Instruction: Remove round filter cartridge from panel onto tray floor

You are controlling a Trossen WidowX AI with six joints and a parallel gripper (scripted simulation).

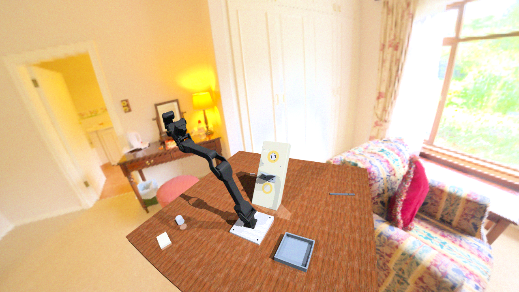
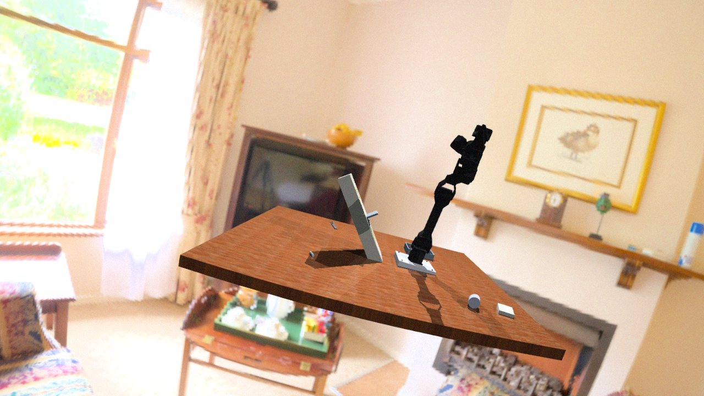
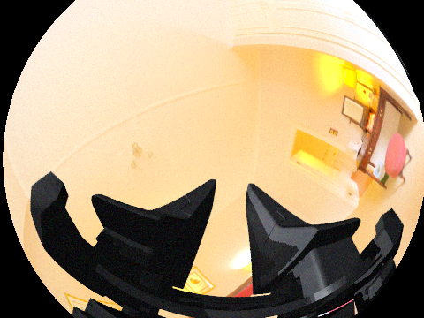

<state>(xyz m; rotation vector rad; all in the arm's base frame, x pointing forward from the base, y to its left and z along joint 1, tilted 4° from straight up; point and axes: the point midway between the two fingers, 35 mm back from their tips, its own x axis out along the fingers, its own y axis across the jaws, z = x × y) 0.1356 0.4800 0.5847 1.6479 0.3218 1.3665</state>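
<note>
My gripper tip is now 57 cm to the left of the filter cartridge, 37 cm above it and 26 cm short of it. Also, from my gripper tip: grey tray: 77 cm to the right, 62 cm below, 21 cm behind; then white block: 63 cm below, 35 cm behind, 7 cm to the right; then cream service panel: 56 cm to the right, 45 cm below, 21 cm ahead.
</note>
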